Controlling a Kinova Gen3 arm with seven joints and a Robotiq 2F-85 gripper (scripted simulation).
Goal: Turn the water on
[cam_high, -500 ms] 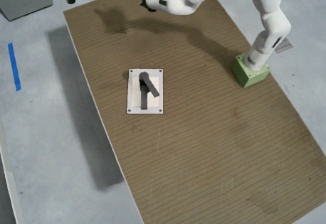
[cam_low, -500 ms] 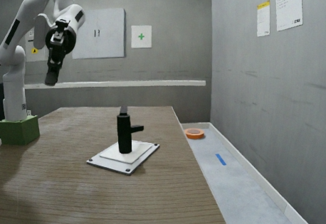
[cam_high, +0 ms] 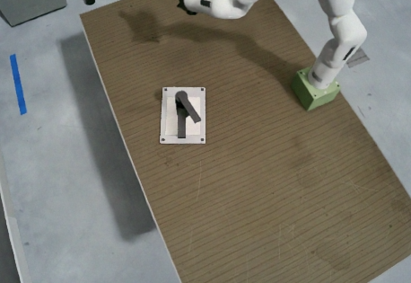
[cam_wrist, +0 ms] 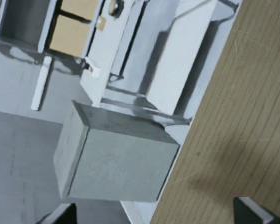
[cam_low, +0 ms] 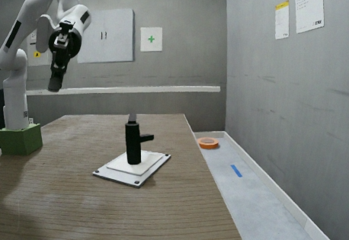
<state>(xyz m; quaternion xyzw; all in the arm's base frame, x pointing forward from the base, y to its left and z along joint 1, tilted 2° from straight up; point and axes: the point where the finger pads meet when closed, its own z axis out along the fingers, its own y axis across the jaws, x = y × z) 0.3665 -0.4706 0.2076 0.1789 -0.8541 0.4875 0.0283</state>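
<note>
The lever is 14 cm ahead of my hand, 33 cm to the left of it and 17 cm below it. From my hand the other things lie so: tap (14 cm ahead, 30 cm to the left, 23 cm below).
</note>
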